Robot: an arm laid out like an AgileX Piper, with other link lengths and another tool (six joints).
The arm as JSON. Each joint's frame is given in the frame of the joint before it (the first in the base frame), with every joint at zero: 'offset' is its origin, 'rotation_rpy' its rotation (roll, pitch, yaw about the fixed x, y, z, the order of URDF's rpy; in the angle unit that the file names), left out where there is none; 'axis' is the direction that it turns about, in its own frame. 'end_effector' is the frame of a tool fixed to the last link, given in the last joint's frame.
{
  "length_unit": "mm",
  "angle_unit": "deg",
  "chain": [
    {
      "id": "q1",
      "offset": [
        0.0,
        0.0,
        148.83
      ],
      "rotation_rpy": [
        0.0,
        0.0,
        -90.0
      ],
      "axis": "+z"
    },
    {
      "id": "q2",
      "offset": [
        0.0,
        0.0,
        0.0
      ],
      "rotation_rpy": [
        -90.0,
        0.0,
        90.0
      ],
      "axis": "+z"
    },
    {
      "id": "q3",
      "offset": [
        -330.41,
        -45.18,
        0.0
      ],
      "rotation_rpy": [
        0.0,
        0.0,
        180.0
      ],
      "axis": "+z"
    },
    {
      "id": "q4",
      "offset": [
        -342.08,
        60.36,
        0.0
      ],
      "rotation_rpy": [
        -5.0,
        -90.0,
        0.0
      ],
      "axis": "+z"
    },
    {
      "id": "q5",
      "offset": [
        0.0,
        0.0,
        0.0
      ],
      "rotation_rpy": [
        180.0,
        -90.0,
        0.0
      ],
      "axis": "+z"
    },
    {
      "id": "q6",
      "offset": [
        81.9,
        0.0,
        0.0
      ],
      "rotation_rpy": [
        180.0,
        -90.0,
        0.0
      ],
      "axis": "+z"
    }
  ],
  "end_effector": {
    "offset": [
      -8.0,
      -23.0,
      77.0
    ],
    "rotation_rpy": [
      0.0,
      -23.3,
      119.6
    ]
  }
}
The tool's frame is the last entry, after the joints.
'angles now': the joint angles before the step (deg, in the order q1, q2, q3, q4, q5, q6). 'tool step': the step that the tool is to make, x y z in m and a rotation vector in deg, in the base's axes. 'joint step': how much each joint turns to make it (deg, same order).
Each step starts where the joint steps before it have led.
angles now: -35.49, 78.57, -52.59, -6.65, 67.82, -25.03
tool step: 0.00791, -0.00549, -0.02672, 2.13, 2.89, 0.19
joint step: 0.00, 4.94, 0.00, -0.01, -1.36, -0.04
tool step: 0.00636, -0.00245, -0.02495, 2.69, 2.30, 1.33
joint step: 0.00, 4.40, 0.00, 0.78, -1.13, -1.60
